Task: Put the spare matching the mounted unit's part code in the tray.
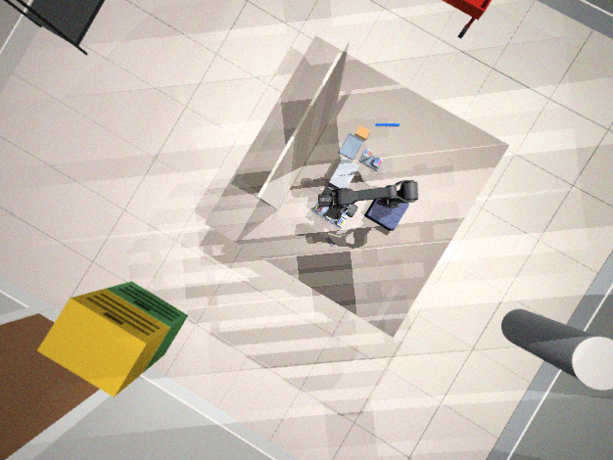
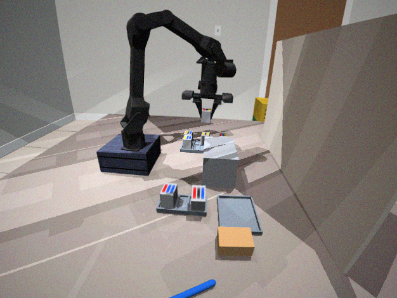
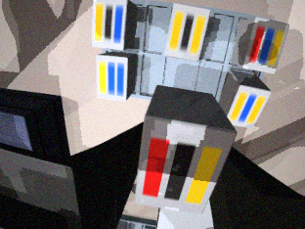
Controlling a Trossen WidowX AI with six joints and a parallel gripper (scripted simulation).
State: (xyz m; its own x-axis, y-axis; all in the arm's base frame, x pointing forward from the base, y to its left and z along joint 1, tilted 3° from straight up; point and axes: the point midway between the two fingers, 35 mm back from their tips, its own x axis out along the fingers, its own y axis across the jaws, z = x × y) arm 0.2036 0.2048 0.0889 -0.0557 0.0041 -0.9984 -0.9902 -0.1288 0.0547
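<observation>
Right now the grey tray is 340 mm to the right of my gripper tip, 160 mm ahead of it and 130 mm below it. From my gripper tip the other things lie so: beige wall panel (320 mm ahead, 110 mm to the right, 90 mm above); rack (340 mm to the right, 130 mm below, 20 mm ahead); blue pen (570 mm to the right, 130 mm below, 80 mm ahead).
</observation>
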